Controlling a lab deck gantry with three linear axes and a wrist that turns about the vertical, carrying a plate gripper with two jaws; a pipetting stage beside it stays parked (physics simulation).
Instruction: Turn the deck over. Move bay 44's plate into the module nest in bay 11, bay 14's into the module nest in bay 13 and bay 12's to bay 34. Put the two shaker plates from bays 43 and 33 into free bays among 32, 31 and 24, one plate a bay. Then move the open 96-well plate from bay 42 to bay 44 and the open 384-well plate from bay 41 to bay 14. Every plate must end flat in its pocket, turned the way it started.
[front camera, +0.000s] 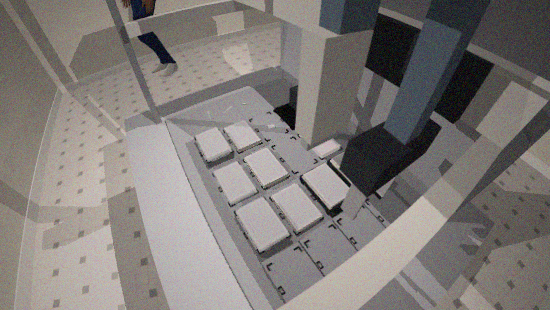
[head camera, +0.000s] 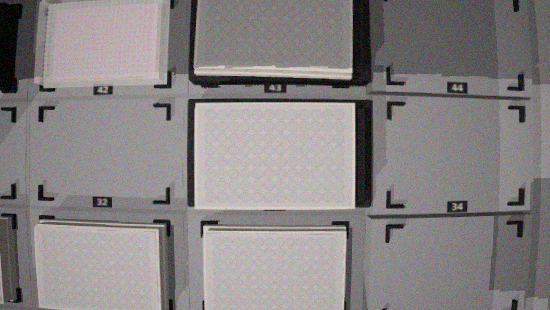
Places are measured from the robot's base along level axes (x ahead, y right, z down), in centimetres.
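Where they show: gripper, fingertip midpoint: (front camera: 362, 202); robot's base, origin of the base link: (front camera: 196, 142).
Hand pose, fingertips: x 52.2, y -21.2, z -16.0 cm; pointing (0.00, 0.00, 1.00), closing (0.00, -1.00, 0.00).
Note:
Things, the pixels of their centre, and the offset from my fingertips. "*": a spot on its surface instead.
- Bay 43's white plate, body centre: (head camera: 274, 23) dz +13.1, dx -13.1, dy -15.2 cm
- Bay 33's white plate, body centre: (head camera: 274, 156) (front camera: 327, 184) dz +13.1, dx -13.0, dy -4.4 cm
- open pinkish plate, body centre: (head camera: 100, 39) (front camera: 319, 140) dz +15.3, dx -29.4, dy -15.2 cm
- Bay 41's black plate, body centre: (front camera: 292, 114) dz +15.3, dx -45.8, dy -15.2 cm
- bay 11, surface spot: (front camera: 212, 144) * dz +12.7, dx -44.5, dy +17.3 cm
- bay 12, surface spot: (front camera: 235, 182) * dz +14.6, dx -28.4, dy +16.9 cm
- bay 13, surface spot: (front camera: 262, 223) * dz +12.7, dx -12.5, dy +17.0 cm
- Bay 44, surface spot: (head camera: 440, 40) * dz +14.6, dx +1.9, dy -14.9 cm
- bay 34, surface spot: (head camera: 450, 155) * dz +14.6, dx +2.7, dy -4.5 cm
- bay 32, surface spot: (head camera: 102, 150) * dz +16.0, dx -29.3, dy -4.8 cm
- bay 24, surface spot: (head camera: 435, 265) * dz +14.6, dx +1.5, dy +5.4 cm
- bay 21, surface spot: (front camera: 242, 135) * dz +14.6, dx -44.8, dy +6.3 cm
- bay 22, surface spot: (head camera: 100, 265) (front camera: 268, 165) * dz +14.6, dx -28.8, dy +5.6 cm
- bay 23, surface spot: (head camera: 274, 270) (front camera: 298, 204) * dz +14.6, dx -13.0, dy +5.5 cm
My gripper (front camera: 369, 199) is low at bay 43; one pale jaw shows beside the shaker plates, the other is unclear, so its opening cannot be told. Bay 43's white plate (head camera: 274, 37) sits in its black nest, mostly hidden by the gripper in the front view. Bay 33's white plate (front camera: 326, 185) (head camera: 274, 155) sits in its black nest. The open pinkish plate (front camera: 326, 148) (head camera: 102, 42) is in bay 42. Bay 41's black plate (front camera: 286, 116) shows partly. White plates stand in bay 11 (front camera: 212, 144), bay 12 (front camera: 235, 182) and bay 13 (front camera: 262, 223). Bay 44 (head camera: 440, 40), bay 34 (head camera: 450, 155), bay 32 (head camera: 102, 150) and bay 24 (head camera: 435, 265) hold no plate.
White plates also stand in bay 21 (front camera: 242, 135), bay 22 (front camera: 265, 167) (head camera: 100, 265) and bay 23 (front camera: 296, 206) (head camera: 274, 270). The pipetting stage (front camera: 330, 85) hangs beside the gripper, over the back of the deck. A pale frame rail (front camera: 370, 250) crosses in front.

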